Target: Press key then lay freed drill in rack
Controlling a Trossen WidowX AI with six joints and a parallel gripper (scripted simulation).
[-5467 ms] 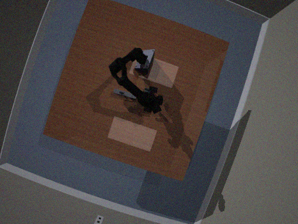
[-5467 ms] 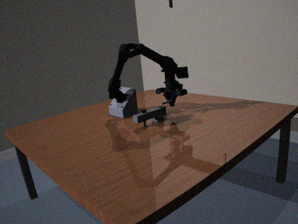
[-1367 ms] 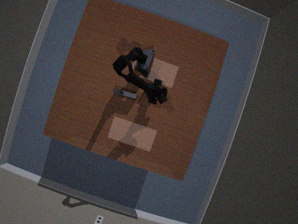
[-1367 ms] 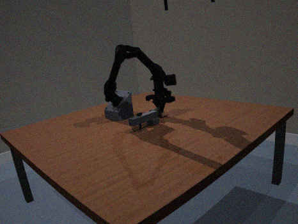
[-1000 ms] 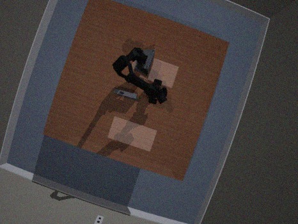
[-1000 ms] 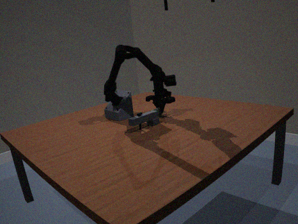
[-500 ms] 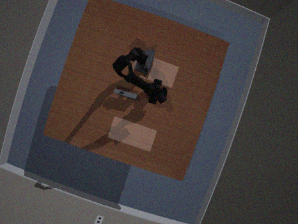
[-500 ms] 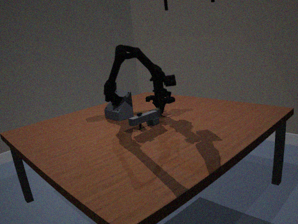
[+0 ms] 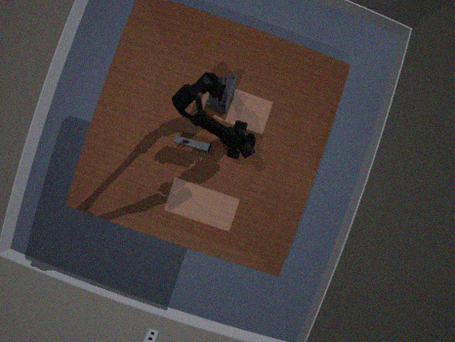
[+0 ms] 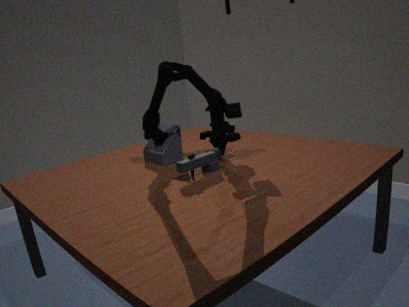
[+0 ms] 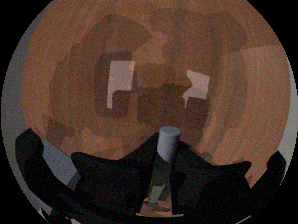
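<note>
Now: gripper tip 40 mm to the left of the drill and 30 mm below it. Also, from my gripper tip: dark key 100 mm ahead, 240 mm to the right, 40 mm above; grey rack 50 mm to the right, 10 mm above.
</note>
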